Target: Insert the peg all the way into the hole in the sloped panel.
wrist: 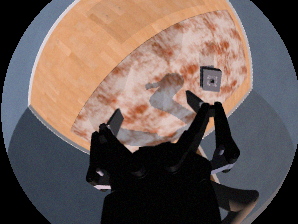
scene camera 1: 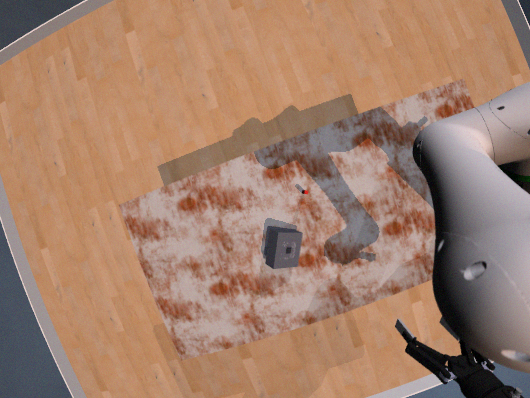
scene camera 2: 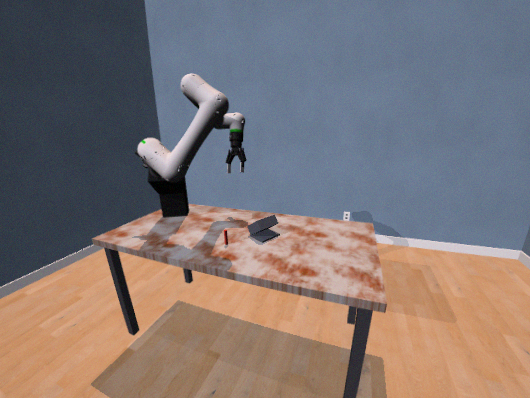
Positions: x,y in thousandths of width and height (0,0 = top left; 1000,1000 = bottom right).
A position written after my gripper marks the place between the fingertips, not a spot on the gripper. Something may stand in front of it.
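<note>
My gripper (scene camera 1: 793,805) is visible, and the wrist view shows it as well, at (wrist: 515,471).
</note>
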